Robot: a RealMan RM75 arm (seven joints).
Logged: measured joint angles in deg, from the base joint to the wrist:
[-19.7 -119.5 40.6 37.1 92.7 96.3 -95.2]
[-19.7 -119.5 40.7 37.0 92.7 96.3 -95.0]
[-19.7 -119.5 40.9 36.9 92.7 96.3 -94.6]
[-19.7 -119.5 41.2 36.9 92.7 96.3 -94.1]
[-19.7 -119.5 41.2 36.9 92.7 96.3 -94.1]
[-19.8 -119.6 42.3 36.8 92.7 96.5 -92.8]
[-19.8 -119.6 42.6 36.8 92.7 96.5 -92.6]
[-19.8 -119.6 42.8 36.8 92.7 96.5 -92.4]
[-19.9 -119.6 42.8 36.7 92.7 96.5 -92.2]
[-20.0 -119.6 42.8 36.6 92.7 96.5 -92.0]
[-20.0 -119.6 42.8 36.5 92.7 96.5 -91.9]
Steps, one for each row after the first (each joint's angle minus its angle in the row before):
[0.0 0.0 0.1 -0.1 0.0 0.0 0.2]
[0.0 0.0 0.2 -0.1 0.0 0.0 0.4]
[0.0 0.0 0.3 0.0 0.0 0.0 0.5]
[0.0 0.0 0.0 0.0 0.0 0.0 0.0]
[-0.1 -0.1 1.1 -0.1 0.0 0.2 1.3]
[0.0 0.0 0.3 0.0 0.0 0.0 0.2]
[0.0 0.0 0.2 0.0 0.0 0.0 0.2]
[-0.1 0.0 0.0 -0.1 0.0 0.0 0.2]
[-0.1 0.0 0.0 -0.1 0.0 0.0 0.2]
[0.0 0.0 0.0 -0.1 0.0 0.0 0.1]

